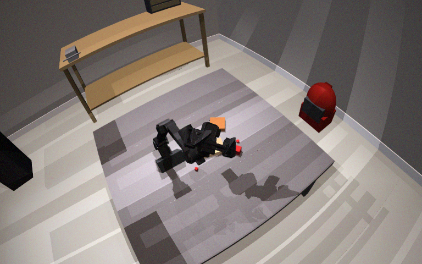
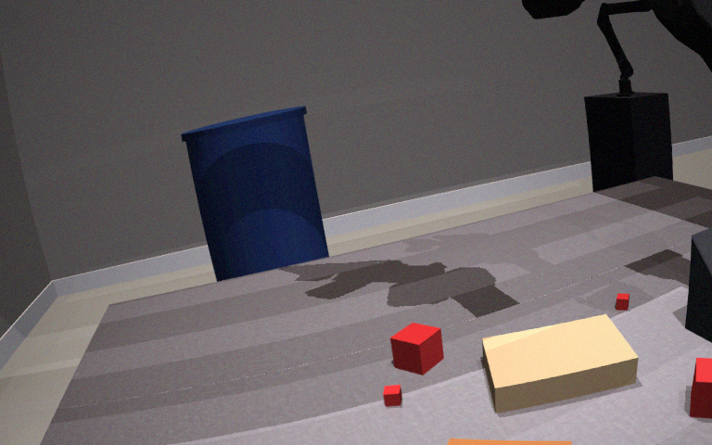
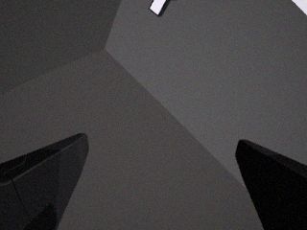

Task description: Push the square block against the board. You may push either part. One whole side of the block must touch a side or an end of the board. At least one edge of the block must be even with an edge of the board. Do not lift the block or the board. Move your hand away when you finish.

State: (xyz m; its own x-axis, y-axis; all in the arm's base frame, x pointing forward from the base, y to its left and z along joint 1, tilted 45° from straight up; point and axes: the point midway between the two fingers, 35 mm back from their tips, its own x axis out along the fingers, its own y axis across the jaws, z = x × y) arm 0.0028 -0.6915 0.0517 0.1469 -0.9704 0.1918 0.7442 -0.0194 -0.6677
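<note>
Now: the tan board 18 cm ahead of my gripper tip, 37 cm to the left of it and 59 cm below it. From my gripper tip the other things lie so: orange square block: 34 cm ahead, 49 cm to the left, 59 cm below.
</note>
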